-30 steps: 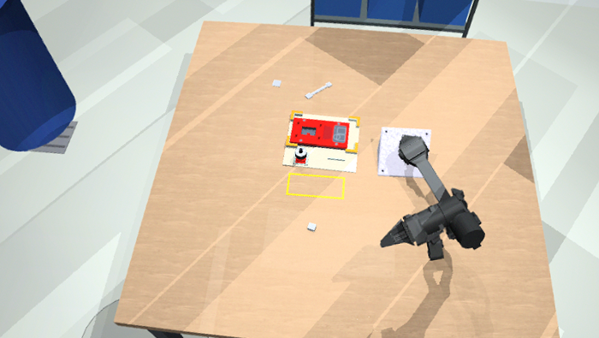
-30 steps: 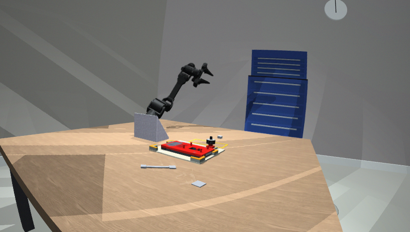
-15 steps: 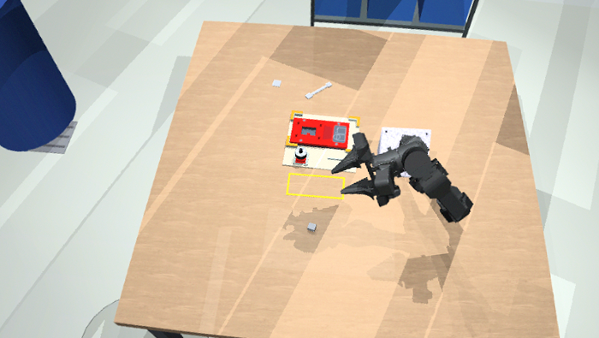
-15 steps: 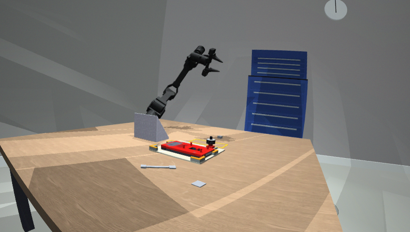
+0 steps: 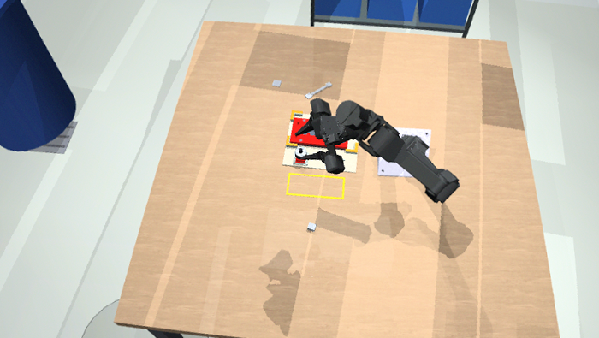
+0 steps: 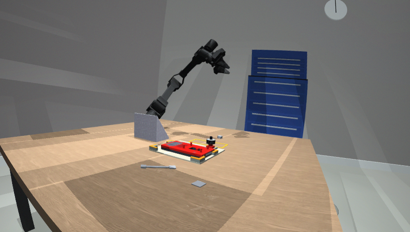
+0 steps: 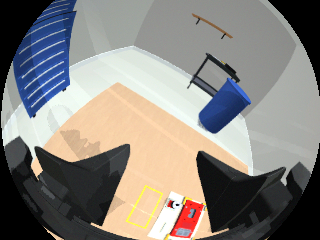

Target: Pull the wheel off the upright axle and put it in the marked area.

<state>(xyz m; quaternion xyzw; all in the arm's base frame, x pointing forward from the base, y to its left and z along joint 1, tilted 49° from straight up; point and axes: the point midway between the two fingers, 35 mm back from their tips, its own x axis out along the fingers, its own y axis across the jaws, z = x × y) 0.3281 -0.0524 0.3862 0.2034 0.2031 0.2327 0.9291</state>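
Now: gripper tip 20 mm short of the dark wheel, 220 mm to the left of it and 350 mm above it. Round my gripper tip: grey bar: 10 mm behind, 540 mm to the right, 380 mm below; then small grey cube: 40 mm behind, 40 mm to the left, 380 mm below.
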